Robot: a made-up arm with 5 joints. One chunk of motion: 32 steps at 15 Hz.
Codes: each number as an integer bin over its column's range. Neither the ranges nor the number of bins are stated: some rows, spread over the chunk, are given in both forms.
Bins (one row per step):
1: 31 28 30 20 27 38
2: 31 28 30 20 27 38
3: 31 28 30 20 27 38
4: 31 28 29 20 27 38
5: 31 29 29 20 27 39
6: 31 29 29 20 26 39
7: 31 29 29 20 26 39
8: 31 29 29 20 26 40
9: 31 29 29 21 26 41
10: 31 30 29 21 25 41
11: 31 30 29 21 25 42
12: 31 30 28 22 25 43
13: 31 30 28 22 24 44
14: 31 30 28 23 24 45
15: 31 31 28 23 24 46
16: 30 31 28 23 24 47
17: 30 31 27 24 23 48
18: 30 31 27 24 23 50
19: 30 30 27 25 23 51
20: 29 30 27 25 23 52
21: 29 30 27 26 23 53
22: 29 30 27 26 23 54
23: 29 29 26 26 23 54
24: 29 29 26 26 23 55
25: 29 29 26 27 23 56
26: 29 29 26 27 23 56
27: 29 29 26 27 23 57
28: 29 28 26 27 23 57
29: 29 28 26 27 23 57
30: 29 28 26 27 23 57
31: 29 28 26 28 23 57
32: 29 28 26 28 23 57
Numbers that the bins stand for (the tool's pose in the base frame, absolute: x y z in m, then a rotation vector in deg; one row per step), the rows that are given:
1: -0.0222 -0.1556 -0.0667 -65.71 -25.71 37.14
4: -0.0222 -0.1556 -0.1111 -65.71 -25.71 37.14
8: -0.0222 -0.1111 -0.1111 -65.71 -31.43 48.57
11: -0.0222 -0.0667 -0.1111 -60.00 -37.14 60.00
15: -0.0222 -0.0222 -0.1556 -48.57 -42.86 82.86
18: -0.0667 -0.0222 -0.2000 -42.86 -48.57 105.71
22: -0.1111 -0.0667 -0.2000 -31.43 -48.57 128.57
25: -0.1111 -0.1111 -0.2444 -25.71 -48.57 140.00
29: -0.1111 -0.1556 -0.2444 -25.71 -48.57 145.71
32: -0.1111 -0.1556 -0.2444 -20.00 -48.57 145.71
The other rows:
2: -0.0222 -0.1556 -0.0667 -65.71 -25.71 37.14
3: -0.0222 -0.1556 -0.0667 -65.71 -25.71 37.14
5: -0.0222 -0.1111 -0.1111 -65.71 -25.71 42.86
6: -0.0222 -0.1111 -0.1111 -65.71 -31.43 42.86
7: -0.0222 -0.1111 -0.1111 -65.71 -31.43 42.86
9: -0.0222 -0.1111 -0.1111 -60.00 -31.43 54.29
10: -0.0222 -0.0667 -0.1111 -60.00 -37.14 54.29
12: -0.0222 -0.0667 -0.1556 -54.29 -37.14 65.71
13: -0.0222 -0.0667 -0.1556 -54.29 -42.86 71.43
14: -0.0222 -0.0667 -0.1556 -48.57 -42.86 77.14
16: -0.0667 -0.0222 -0.1556 -48.57 -42.86 88.57
17: -0.0667 -0.0222 -0.2000 -42.86 -48.57 94.29
19: -0.0667 -0.0667 -0.2000 -37.14 -48.57 111.43
20: -0.1111 -0.0667 -0.2000 -37.14 -48.57 117.14
21: -0.1111 -0.0667 -0.2000 -31.43 -48.57 122.86
23: -0.1111 -0.1111 -0.2444 -31.43 -48.57 128.57
24: -0.1111 -0.1111 -0.2444 -31.43 -48.57 134.29
26: -0.1111 -0.1111 -0.2444 -25.71 -48.57 140.00
27: -0.1111 -0.1111 -0.2444 -25.71 -48.57 145.71
28: -0.1111 -0.1556 -0.2444 -25.71 -48.57 145.71
30: -0.1111 -0.1556 -0.2444 -25.71 -48.57 145.71
31: -0.1111 -0.1556 -0.2444 -20.00 -48.57 145.71

